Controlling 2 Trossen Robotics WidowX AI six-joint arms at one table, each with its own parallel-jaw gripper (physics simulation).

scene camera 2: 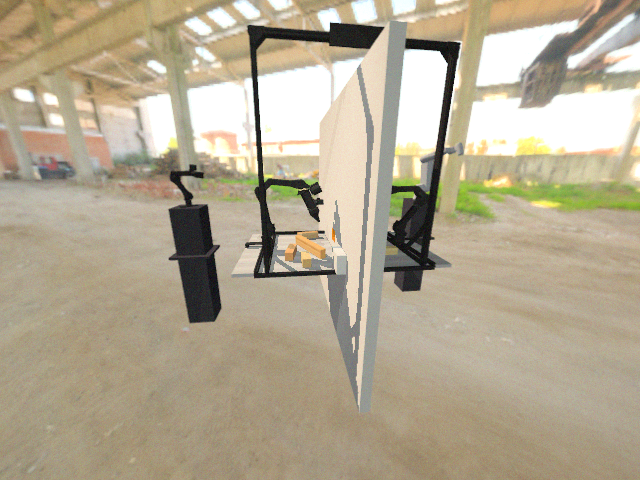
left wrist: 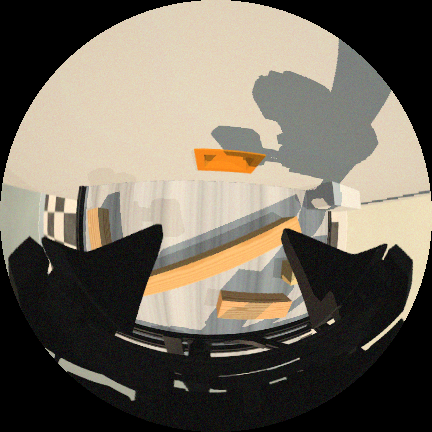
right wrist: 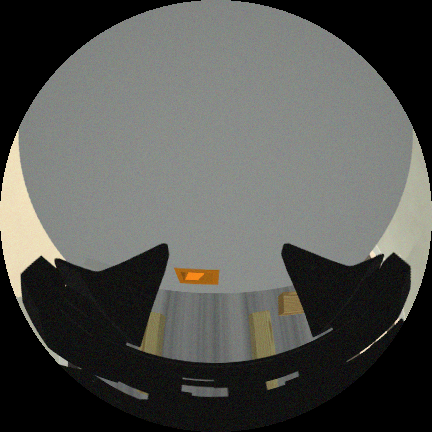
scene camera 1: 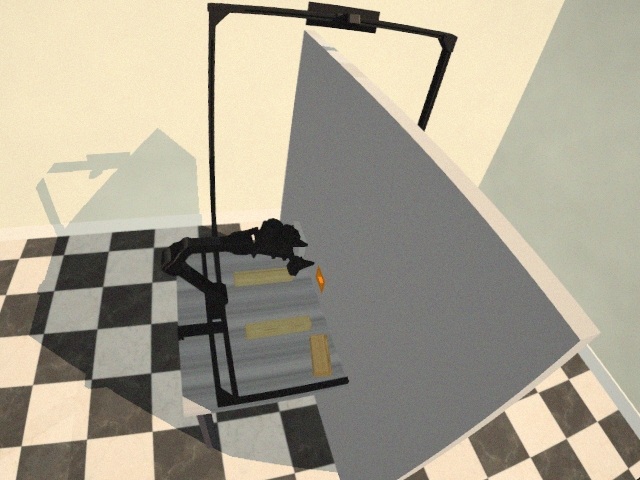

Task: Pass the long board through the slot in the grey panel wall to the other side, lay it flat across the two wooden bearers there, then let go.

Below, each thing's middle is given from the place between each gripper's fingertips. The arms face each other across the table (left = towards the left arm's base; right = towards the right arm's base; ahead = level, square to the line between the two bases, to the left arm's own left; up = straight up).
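Scene:
The orange-rimmed slot (left wrist: 206, 158) is 12 cm to the right of my left hand, 9 cm below it and 1 cm behind it.
As for my right gripper, I have it 40 mm past the slot and 110 mm to the right of it, and it is 200 mm above the slot.

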